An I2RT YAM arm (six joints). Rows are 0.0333 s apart.
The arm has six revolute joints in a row. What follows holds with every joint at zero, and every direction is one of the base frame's.
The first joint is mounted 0.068 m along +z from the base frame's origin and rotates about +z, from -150 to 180 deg.
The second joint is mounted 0.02 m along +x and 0.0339 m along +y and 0.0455 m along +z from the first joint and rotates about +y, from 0 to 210 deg.
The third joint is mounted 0.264 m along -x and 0.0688 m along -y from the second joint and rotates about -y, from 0 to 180 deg.
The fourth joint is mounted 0.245 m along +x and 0.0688 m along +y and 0.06 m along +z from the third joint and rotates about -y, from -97 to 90 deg.
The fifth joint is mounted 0.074 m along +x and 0.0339 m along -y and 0.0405 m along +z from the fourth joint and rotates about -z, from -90 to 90 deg.
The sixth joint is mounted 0.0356 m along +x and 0.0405 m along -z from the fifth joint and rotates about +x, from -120 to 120 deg.
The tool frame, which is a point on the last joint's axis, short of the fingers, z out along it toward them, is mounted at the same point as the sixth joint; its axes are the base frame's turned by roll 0, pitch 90 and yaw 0 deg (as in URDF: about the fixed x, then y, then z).
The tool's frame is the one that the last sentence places.
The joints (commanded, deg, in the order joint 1, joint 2, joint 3, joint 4, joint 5, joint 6), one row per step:
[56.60 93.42 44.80 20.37 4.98 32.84]
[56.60 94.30 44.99 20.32 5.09 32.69]
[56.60 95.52 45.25 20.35 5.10 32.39]
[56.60 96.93 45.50 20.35 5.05 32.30]
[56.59 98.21 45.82 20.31 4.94 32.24]
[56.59 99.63 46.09 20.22 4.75 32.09]
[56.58 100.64 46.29 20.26 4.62 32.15]
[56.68 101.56 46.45 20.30 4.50 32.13]
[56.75 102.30 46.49 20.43 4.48 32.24]
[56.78 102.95 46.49 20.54 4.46 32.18]
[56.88 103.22 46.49 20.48 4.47 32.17]
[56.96 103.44 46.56 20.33 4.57 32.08]
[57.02 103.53 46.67 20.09 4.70 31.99]
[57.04 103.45 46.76 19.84 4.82 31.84]
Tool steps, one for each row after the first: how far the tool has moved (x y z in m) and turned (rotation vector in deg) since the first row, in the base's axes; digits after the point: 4 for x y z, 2 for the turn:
[0.0009 0.0013 -0.0040 -0.73 0.26 -0.02]
[0.0022 0.0032 -0.0094 -1.67 0.57 0.11]
[0.0034 0.0051 -0.0161 -2.68 1.16 0.21]
[0.0046 0.0069 -0.0219 -3.51 1.72 0.33]
[0.0056 0.0087 -0.0288 -4.57 2.39 0.57]
[0.0064 0.0099 -0.0336 -5.14 2.91 0.64]
[0.0065 0.0113 -0.0380 -5.72 3.35 0.86]
[0.0065 0.0121 -0.0419 -6.13 3.74 0.89]
[0.0065 0.0125 -0.0456 -6.61 4.01 0.97]
[0.0061 0.0129 -0.0472 -6.90 4.17 1.07]
[0.0058 0.0133 -0.0484 -7.23 4.23 1.11]
[0.0057 0.0136 -0.0488 -7.50 4.23 1.11]
[0.0057 0.0137 -0.0482 -7.68 4.12 1.11]

